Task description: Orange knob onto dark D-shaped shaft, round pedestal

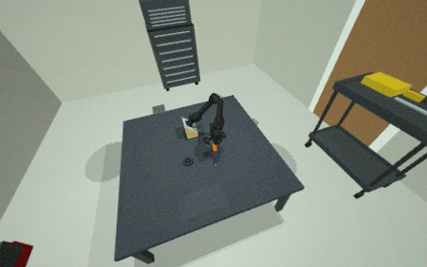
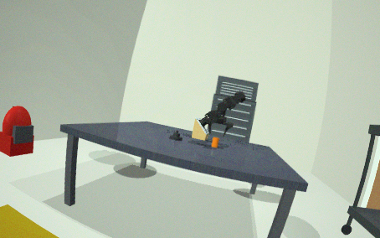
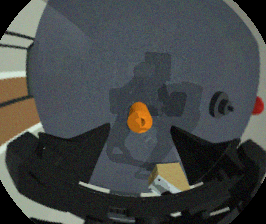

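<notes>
My gripper tip is 50 mm above the orange knob. Also, from my gripper tip: dark shaft fixture (60 mm ahead, 250 mm to the right, 50 mm below).
</notes>
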